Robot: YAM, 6 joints.
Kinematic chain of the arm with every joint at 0, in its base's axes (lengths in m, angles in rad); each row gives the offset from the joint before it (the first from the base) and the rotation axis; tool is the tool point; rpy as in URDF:
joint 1: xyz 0 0 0.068 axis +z
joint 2: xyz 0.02 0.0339 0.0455 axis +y
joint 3: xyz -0.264 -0.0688 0 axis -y
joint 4: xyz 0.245 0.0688 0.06 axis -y
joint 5: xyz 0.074 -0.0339 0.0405 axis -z
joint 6: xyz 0.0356 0 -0.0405 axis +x
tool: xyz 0 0 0 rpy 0 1.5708 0
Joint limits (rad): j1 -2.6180..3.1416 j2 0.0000..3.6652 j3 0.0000..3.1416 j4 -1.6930..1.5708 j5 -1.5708..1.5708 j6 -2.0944..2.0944
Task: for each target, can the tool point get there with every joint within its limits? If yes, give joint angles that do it. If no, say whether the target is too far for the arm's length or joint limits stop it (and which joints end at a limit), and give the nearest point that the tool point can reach.
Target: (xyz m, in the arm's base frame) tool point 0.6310 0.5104 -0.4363
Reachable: no: too far | nearest point 0.4192 0.3391 -0.2341 | short by 0.339 m
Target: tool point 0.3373 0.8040 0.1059
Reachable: no: too far | nearest point 0.2498 0.5955 0.1079 | short by 0.226 m
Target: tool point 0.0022 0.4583 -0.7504
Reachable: no: too far | nearest point 0.0017 0.3483 -0.3663 | short by 0.400 m
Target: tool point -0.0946 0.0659 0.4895
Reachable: yes | joints 2.2634 0.7540 1.1158 0.2442 -1.0384 0.5774
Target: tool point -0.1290 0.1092 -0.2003
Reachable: yes | joints 2.4941 3.1965 0.7222 1.2858 0.2639 0.5259
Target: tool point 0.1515 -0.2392 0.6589
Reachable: yes | joints -0.9730 1.8917 2.8627 -0.3972 0.2678 -0.5469
